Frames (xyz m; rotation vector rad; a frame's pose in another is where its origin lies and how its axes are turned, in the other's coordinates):
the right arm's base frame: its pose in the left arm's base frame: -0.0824 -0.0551 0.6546 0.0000 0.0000 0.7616
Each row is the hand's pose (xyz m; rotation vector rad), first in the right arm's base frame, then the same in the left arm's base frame.
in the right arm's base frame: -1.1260 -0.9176 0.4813 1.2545 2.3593 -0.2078
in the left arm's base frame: -0.2641 -1.4962 1.1359 0.2860 2.6404 0.0408
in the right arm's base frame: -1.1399 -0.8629 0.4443 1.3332 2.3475 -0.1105
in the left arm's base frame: -0.3119 -1.4662 1.0989 0.3654 2.6760 0.1219
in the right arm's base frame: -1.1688 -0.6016 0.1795 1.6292 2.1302 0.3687
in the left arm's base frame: -0.5131 -1.2971 0.8341 0.7467 2.6759 0.5847
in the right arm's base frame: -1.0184 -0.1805 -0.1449 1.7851 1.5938 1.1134
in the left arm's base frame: -0.6949 -0.8885 0.5097 1.1697 2.3541 1.4118
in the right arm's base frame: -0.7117 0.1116 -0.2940 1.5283 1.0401 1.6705
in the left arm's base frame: -0.6745 -0.4655 0.3606 1.1882 1.7653 2.1443
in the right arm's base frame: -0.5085 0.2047 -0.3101 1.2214 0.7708 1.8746
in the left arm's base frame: -0.5917 -0.2579 0.3445 0.9926 1.3700 2.4591
